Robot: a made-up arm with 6 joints.
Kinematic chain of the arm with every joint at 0, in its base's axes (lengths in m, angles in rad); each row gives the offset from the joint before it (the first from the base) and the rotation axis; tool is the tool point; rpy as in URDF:
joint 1: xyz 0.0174 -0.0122 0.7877 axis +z
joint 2: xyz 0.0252 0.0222 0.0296 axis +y
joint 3: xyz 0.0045 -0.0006 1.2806 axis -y
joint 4: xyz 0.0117 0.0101 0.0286 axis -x
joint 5: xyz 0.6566 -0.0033 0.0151 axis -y
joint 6: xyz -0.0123 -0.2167 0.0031 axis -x
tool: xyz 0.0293 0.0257 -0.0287 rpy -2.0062 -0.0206 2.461
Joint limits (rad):
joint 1: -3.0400..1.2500
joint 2: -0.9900..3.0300
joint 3: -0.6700..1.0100
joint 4: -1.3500..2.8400
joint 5: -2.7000..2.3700
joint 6: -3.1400..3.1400
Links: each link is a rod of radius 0.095 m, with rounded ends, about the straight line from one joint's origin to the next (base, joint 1, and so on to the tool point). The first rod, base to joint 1, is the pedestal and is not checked.
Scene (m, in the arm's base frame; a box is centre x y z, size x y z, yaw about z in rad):
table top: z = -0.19
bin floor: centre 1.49 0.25 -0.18 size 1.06 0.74 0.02 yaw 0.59
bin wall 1: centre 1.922 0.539 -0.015 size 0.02 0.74 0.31 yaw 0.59
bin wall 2: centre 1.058 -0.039 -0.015 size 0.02 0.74 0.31 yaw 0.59
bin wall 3: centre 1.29 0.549 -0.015 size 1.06 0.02 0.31 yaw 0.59
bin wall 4: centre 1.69 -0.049 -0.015 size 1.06 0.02 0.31 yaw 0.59
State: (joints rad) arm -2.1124 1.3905 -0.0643 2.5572 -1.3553 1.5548
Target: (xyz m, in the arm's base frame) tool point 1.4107 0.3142 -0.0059
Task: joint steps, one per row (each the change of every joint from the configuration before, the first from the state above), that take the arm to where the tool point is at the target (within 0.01 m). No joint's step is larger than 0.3 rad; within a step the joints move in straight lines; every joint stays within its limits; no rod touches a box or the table.
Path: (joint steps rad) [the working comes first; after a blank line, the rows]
Joints at the target: 0.0530 1.6972 0.0771 2.6770 -1.3550 1.6068
Straight joint move there: touches bin wall 2, bin wall 4.

1: 0.2696 -0.0094 -0.0197 0.0293 -0.0022 0.0044
2: 0.2697 -0.0093 -0.0197 0.0294 -0.0021 0.0044
3: 0.2696 -0.0094 -0.0197 0.0293 -0.0022 0.0044
4: 0.2697 -0.0093 -0.0197 0.0294 -0.0021 0.0044
5: 0.2696 -0.0094 -0.0197 0.0293 -0.0022 0.0045
6: 0.2696 -0.0093 -0.0197 0.0294 -0.0021 0.0044
7: 0.2697 -0.0094 -0.0197 0.0293 -0.0022 0.0044
8: 0.2696 -0.0093 -0.0197 0.0294 -0.0021 0.0044
9: 0.0042 0.1907 0.1495 -0.0575 0.0087 0.0083
10: 0.0041 0.1908 0.1495 -0.0575 0.0088 0.0084

